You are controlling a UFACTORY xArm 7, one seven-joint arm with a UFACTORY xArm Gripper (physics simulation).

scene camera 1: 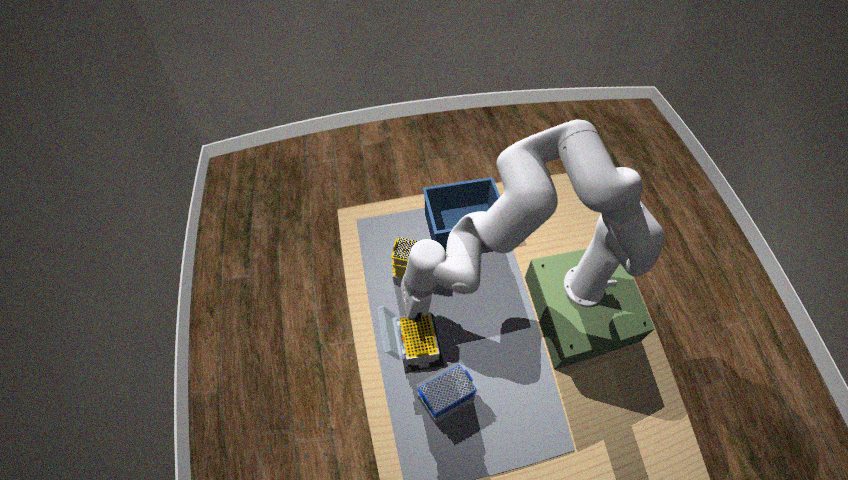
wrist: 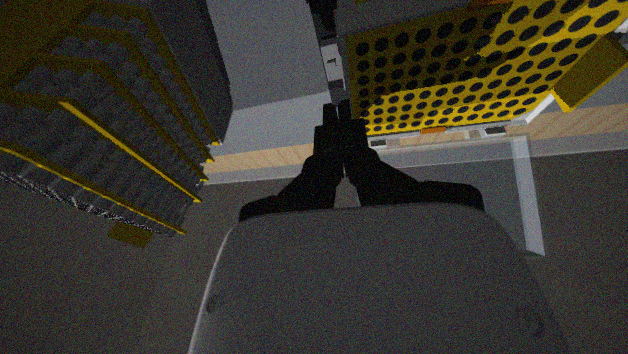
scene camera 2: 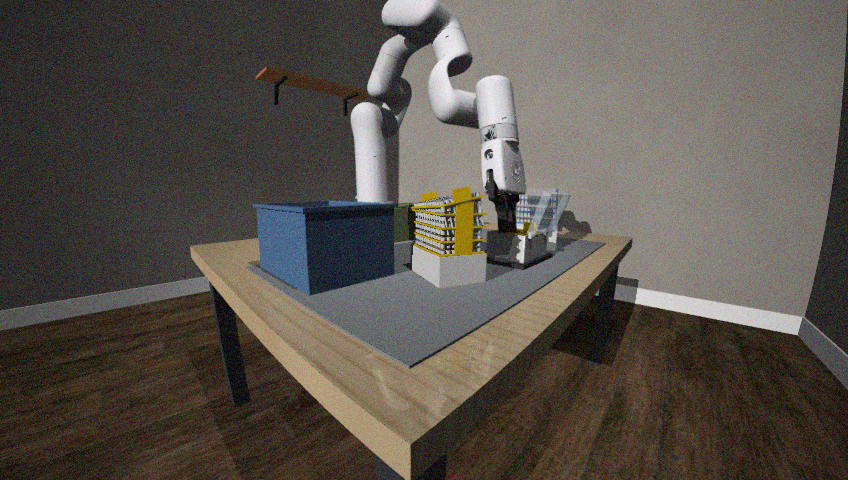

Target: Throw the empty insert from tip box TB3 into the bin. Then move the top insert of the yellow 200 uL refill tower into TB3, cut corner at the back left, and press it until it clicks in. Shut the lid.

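Note:
My gripper is shut and empty, pointing down at the end of tip box TB3 nearest the yellow tower. Its fingertips are beside the edge of the yellow perforated insert, which lies in the box; whether they touch it I cannot tell. In the wrist view a yellow tab sticks up at the insert's far end. The clear lid stands open. The yellow refill tower stands upright with several stacked inserts. The arm partly hides it from above.
The blue bin stands beyond the yellow tower, partly behind the arm in the first scene view. A blue tip rack stands close to TB3 on the other side. The green base block carries the arm.

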